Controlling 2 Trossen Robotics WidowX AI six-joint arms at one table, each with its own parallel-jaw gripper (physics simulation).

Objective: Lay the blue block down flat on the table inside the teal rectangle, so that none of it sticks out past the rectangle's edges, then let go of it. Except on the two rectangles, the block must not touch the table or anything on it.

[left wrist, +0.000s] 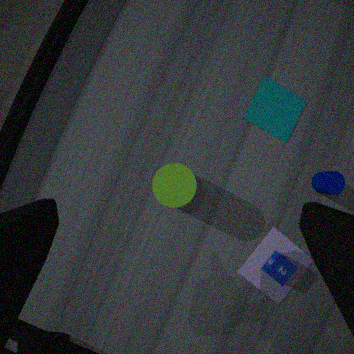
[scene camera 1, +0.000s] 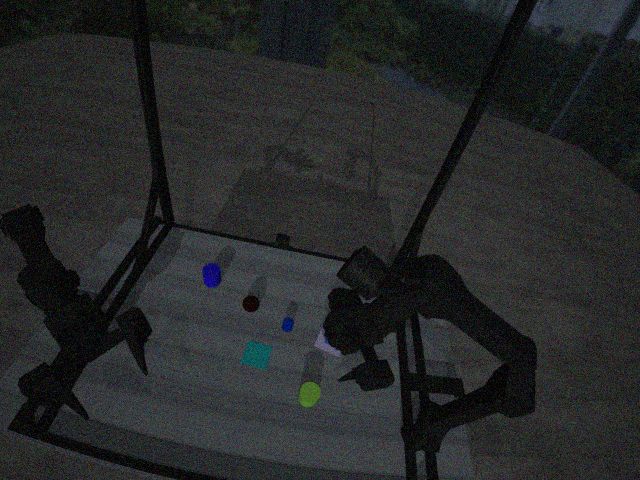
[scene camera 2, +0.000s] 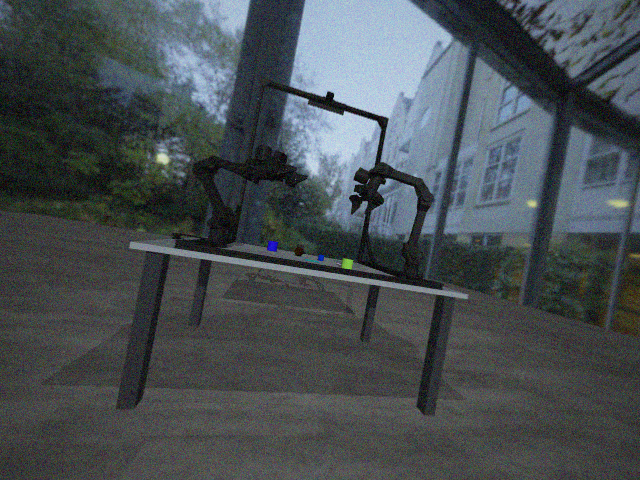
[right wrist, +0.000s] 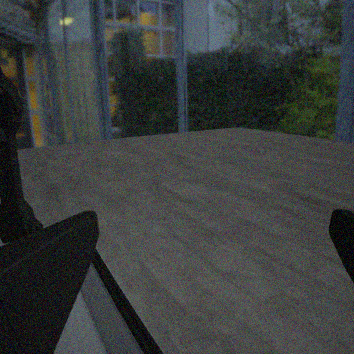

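Pixels of known places: left gripper, fingertip midpoint: point(left wrist: 181, 212) point(scene camera 1: 332, 357) point(scene camera 2: 358, 214); right gripper, fingertip midpoint: point(scene camera 1: 117, 395) point(scene camera 2: 302, 173) point(right wrist: 214, 222); left arm's base at its link origin: point(scene camera 1: 417, 436) point(scene camera 2: 409, 276); right arm's base at its link origin: point(scene camera 2: 216, 241).
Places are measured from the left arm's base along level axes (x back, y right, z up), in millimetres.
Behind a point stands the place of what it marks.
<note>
The blue block point(left wrist: 280, 268) @[x -159, y 307, z 0 mm] lies on the pale lilac rectangle point(left wrist: 256, 269) @[x -151, y 280, z -18 mm] point(scene camera 1: 319, 344) @[x -195, y 298, z -18 mm], low right in the left wrist view; in scene camera 1 the left arm hides most of it. The teal rectangle point(scene camera 1: 256, 354) @[x -377, y 285, z -18 mm] point(left wrist: 275, 109) @[x -375, y 284, z -18 mm] lies bare on the table. My left gripper point(left wrist: 181, 212) @[x -249, y 149, z 243 mm] point(scene camera 2: 361, 209) @[x -249, y 149, z 243 mm] is open and empty, pointing down high above the table, with the lilac rectangle beside its right finger in its wrist view. My right gripper point(scene camera 1: 116, 395) @[x -591, y 83, z 324 mm] point(scene camera 2: 300, 180) @[x -591, y 83, z 324 mm] point(right wrist: 214, 222) @[x -591, y 83, z 324 mm] is open and empty, held high at the left of both scene views.
A lime cylinder point(scene camera 1: 309, 394) @[x -259, y 147, z 25 mm] point(scene camera 2: 347, 263) @[x -270, y 132, z 7 mm] point(left wrist: 174, 185) @[x -255, y 154, z 25 mm] stands near both rectangles. A small blue cylinder point(scene camera 1: 287, 324) @[x -285, y 356, z 12 mm] point(scene camera 2: 321, 257) @[x -287, y 349, z -1 mm] point(left wrist: 328, 183) @[x -278, y 355, z 12 mm], a dark red ball point(scene camera 1: 250, 303) @[x -386, y 423, z 27 mm] point(scene camera 2: 299, 250) @[x -392, y 414, z 15 mm] and a larger blue cylinder point(scene camera 1: 211, 275) @[x -501, y 524, z 35 mm] point(scene camera 2: 272, 245) @[x -512, y 520, z 13 mm] are farther back. Dark frame bars edge the table.
</note>
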